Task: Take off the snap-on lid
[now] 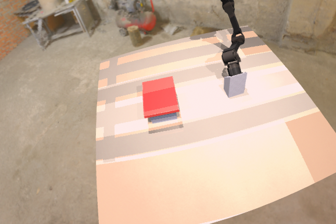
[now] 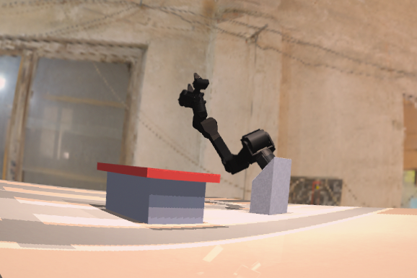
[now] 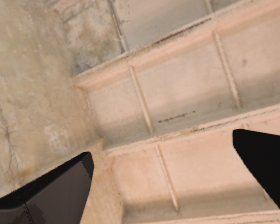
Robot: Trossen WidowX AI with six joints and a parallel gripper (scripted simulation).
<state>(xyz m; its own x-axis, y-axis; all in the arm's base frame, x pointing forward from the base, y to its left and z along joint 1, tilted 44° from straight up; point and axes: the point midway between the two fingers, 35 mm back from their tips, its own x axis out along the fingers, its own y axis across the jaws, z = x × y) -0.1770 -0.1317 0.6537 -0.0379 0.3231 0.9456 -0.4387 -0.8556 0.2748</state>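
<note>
The red lid is 62 cm ahead of my gripper tip, 52 cm to the left of it and 43 cm below it. The rest, counted from my gripper tip: blue-grey storage box (62 cm ahead, 52 cm to the left, 48 cm below).
</note>
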